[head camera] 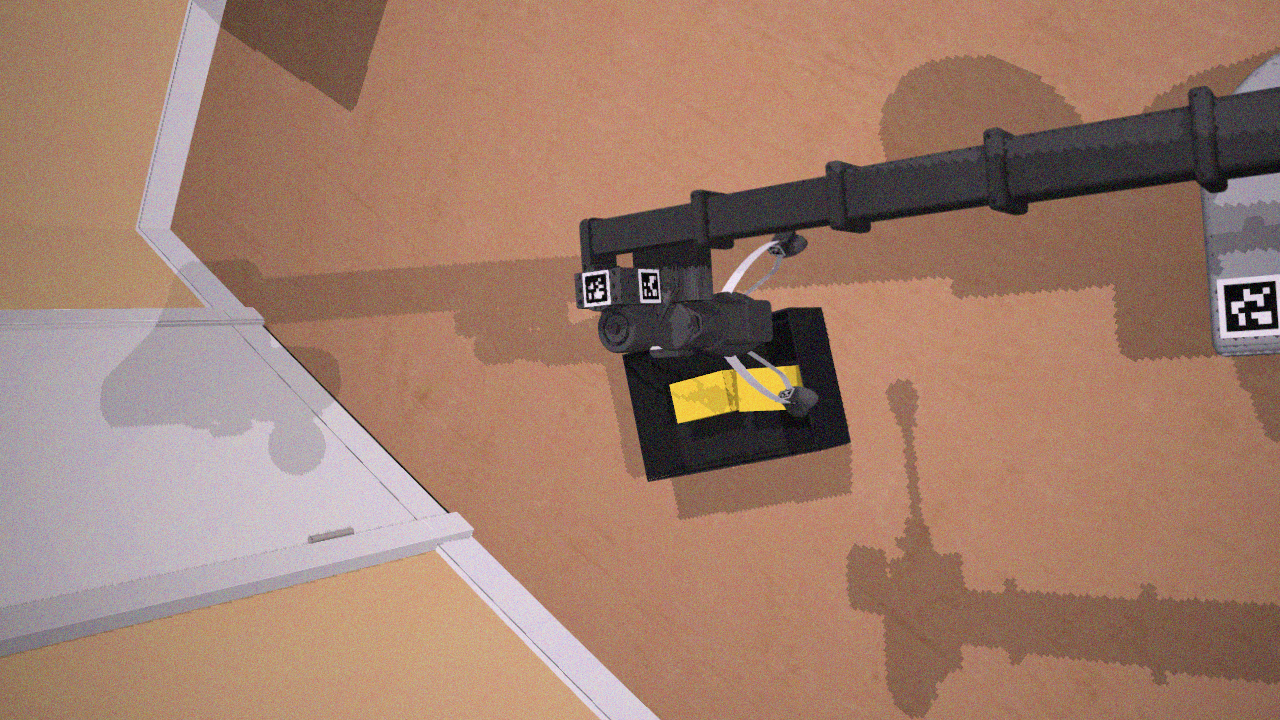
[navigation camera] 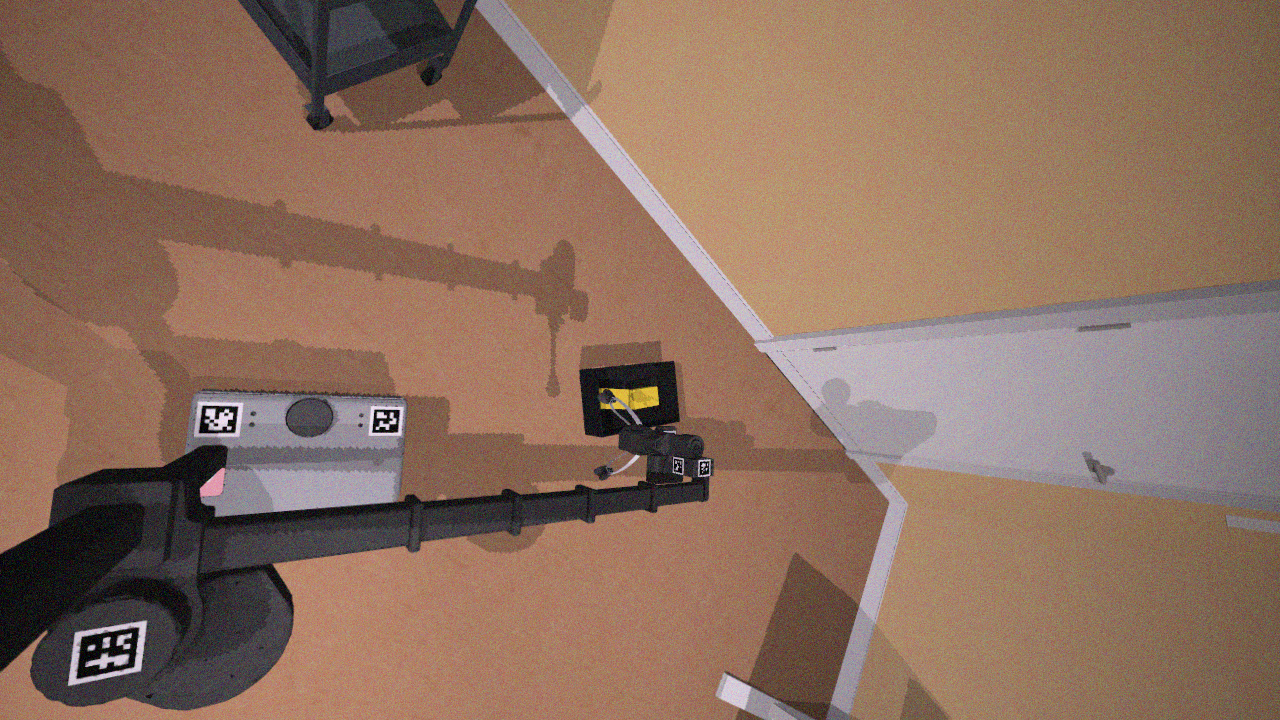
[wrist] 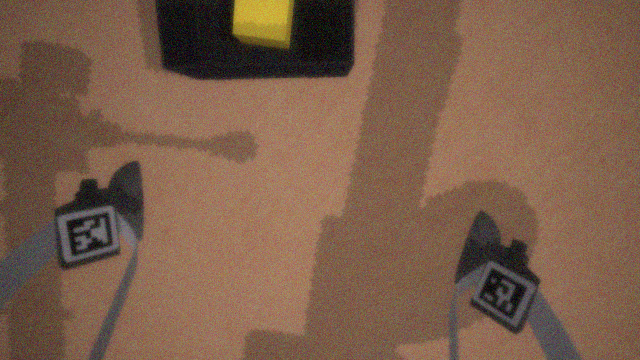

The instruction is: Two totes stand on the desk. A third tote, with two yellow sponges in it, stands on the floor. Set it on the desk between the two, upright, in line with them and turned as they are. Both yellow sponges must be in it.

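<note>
The black tote (head camera: 742, 458) (navigation camera: 626, 368) (wrist: 250, 73) stands upright on the floor. Two yellow sponges lie end to end in it: one sponge (head camera: 702, 396) (navigation camera: 646, 396) and the other sponge (head camera: 751, 402), partly covered by a finger in the head view. In the wrist view, part of one sponge (wrist: 262, 20) shows at the top edge. My gripper (head camera: 794, 321) (navigation camera: 605, 433) (wrist: 307, 213) is wide open and empty. It hangs above the floor; in the head view one finger overlaps the tote's right part and the other lies beyond its upper edge. The desk and its two totes do not show.
My arm (head camera: 939, 174) (navigation camera: 313, 534) extends from the robot's grey base (navigation camera: 358, 483). A door (head camera: 179, 501) (navigation camera: 1029, 385) and walls with white baseboards bound the floor beyond the tote. A dark wheeled cart (navigation camera: 319, 62) stands at upper left in the navigation view; a white bar (navigation camera: 742, 694) shows at the bottom.
</note>
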